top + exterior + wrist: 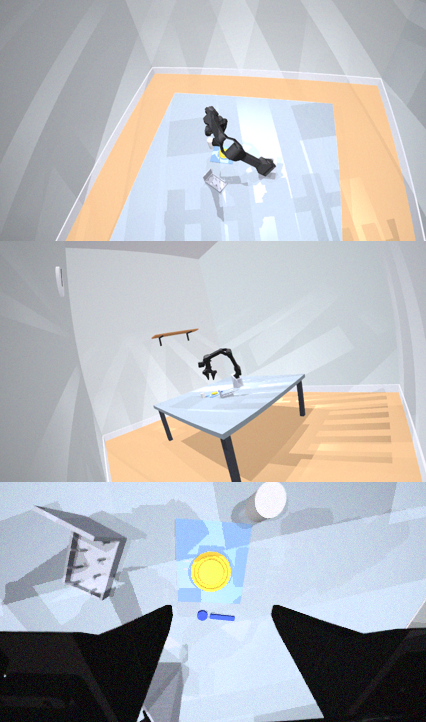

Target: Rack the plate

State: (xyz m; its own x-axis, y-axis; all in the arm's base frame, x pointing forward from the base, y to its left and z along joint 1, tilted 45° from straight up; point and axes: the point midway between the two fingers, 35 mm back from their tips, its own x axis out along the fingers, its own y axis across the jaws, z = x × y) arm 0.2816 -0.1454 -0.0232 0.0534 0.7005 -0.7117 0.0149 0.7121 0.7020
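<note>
Right now my gripper tip is 16 cm above the yellow plate. From my gripper tip the other things lie so: blue spoon (10 cm behind, 17 cm below); white cup (11 cm ahead, 8 cm to the right, 15 cm below); light blue mat (1 cm ahead, 17 cm below).
</note>
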